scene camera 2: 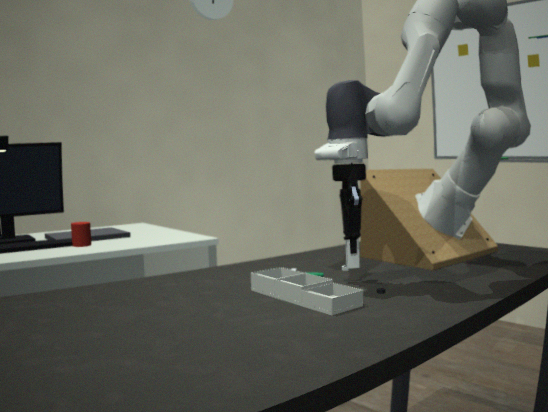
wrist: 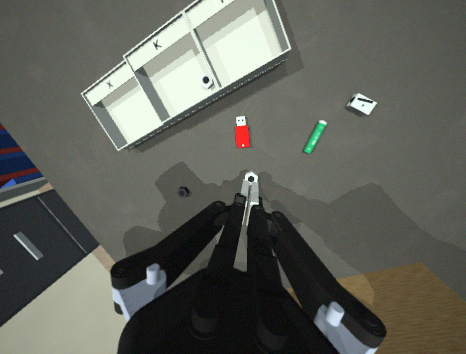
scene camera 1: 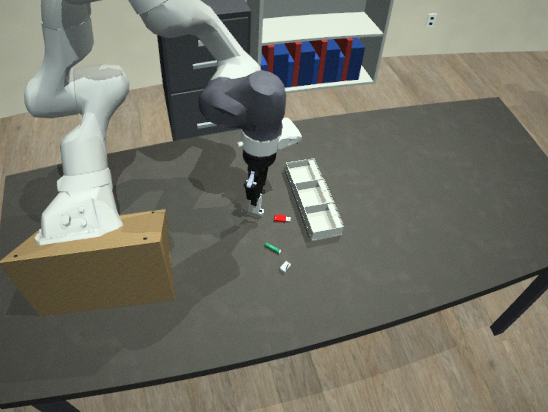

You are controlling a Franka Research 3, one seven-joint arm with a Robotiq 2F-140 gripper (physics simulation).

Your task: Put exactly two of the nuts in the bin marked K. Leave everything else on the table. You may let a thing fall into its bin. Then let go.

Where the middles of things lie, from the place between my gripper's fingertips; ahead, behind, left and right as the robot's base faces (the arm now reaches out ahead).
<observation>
Now: the white three-part tray [scene camera 2: 314, 292] 170 mm ahead of my hand and 20 mm below it.
</observation>
